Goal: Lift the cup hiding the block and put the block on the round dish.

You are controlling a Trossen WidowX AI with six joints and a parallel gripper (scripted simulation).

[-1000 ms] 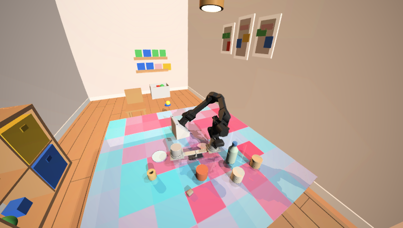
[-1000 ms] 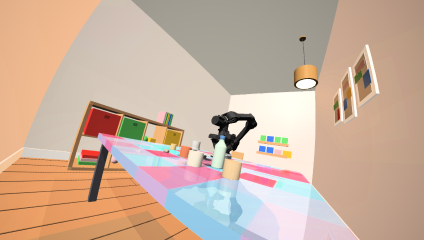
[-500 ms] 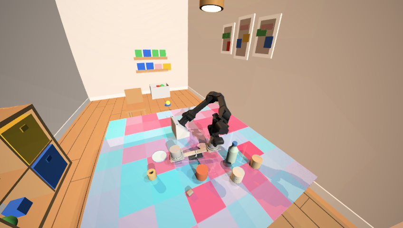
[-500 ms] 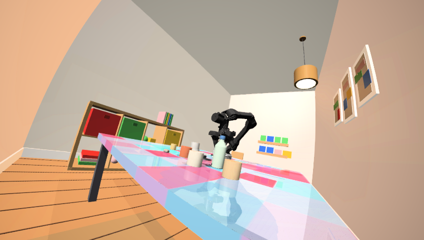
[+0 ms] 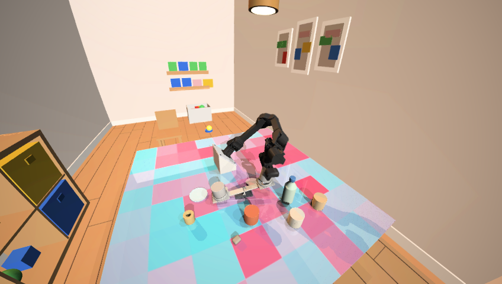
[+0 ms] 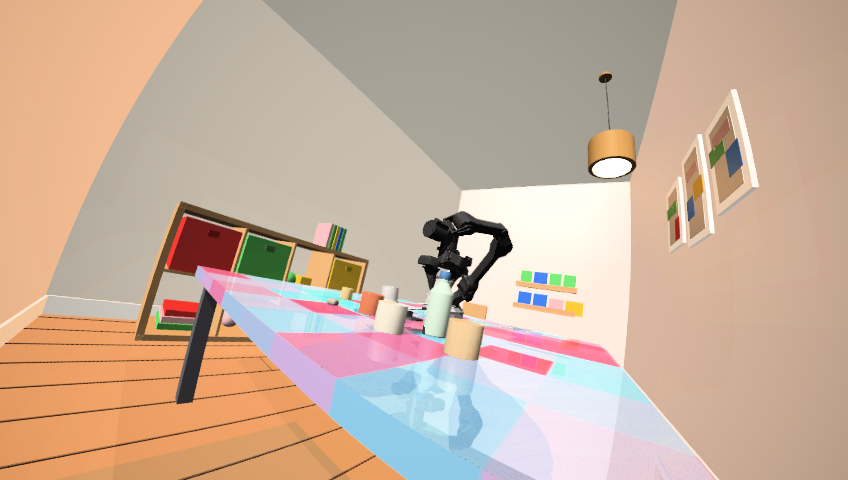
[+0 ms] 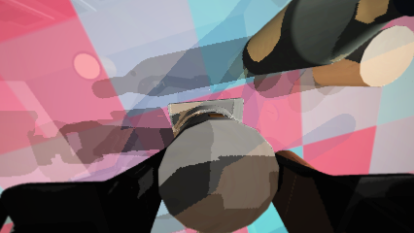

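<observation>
Now: the block 3 cm below my gripper tip and 1 cm to the right of it. From my gripper tip the other things lie so: bottle 12 cm ahead, 8 cm to the left; then pebble 26 cm to the right, 21 cm ahead, 10 cm below; then orange cylinder 14 cm to the right, 14 cm ahead, 8 cm below.
</observation>
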